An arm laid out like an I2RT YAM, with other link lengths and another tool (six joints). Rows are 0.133 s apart.
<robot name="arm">
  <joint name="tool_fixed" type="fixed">
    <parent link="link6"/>
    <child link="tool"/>
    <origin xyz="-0.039 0.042 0.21" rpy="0 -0.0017 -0.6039"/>
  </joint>
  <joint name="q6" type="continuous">
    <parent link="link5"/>
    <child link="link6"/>
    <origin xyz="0 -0.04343 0.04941" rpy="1.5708 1.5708 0"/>
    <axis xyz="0 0 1"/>
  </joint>
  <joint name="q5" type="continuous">
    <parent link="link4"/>
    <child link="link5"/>
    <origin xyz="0.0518 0.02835 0.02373" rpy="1.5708 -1.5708 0"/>
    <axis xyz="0 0 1"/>
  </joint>
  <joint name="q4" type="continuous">
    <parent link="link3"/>
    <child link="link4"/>
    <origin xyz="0.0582 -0.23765 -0.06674" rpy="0 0 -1.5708"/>
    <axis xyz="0 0 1"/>
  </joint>
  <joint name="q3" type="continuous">
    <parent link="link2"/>
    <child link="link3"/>
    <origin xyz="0 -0.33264 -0.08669" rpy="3.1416 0 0"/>
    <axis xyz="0 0 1"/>
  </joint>
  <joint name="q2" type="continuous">
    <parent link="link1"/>
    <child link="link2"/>
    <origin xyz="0.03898 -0.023 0.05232" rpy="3.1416 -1.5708 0"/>
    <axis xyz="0 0 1"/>
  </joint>
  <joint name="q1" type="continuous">
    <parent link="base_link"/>
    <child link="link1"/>
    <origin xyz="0 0 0.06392" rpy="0 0 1.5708"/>
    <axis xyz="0 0 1"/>
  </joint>
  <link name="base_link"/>
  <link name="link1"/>
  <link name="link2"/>
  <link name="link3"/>
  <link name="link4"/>
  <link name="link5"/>
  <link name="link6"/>
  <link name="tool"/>
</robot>
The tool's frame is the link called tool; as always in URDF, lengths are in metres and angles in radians. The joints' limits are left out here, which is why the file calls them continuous.
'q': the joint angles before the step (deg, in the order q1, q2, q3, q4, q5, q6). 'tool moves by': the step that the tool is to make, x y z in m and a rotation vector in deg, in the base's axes. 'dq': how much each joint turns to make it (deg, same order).
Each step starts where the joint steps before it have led.
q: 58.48, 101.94, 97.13, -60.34, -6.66, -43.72
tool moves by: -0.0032, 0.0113, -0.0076, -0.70, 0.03, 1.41
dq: 1.22, 1.73, 0.70, 0.38, 0.22, -0.31
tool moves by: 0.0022, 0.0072, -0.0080, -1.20, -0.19, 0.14
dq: 0.74, 2.05, 1.19, -0.06, 0.94, 0.25
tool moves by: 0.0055, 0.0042, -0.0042, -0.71, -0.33, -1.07
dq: 0.28, 1.64, 1.38, -0.12, 1.12, 1.00
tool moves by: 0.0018, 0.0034, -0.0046, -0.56, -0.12, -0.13
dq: 0.29, 1.06, 0.53, 0.11, 0.51, 0.24
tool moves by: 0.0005, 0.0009, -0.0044, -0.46, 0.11, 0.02
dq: 0.08, 0.56, -0.07, 0.18, 0.14, 0.00
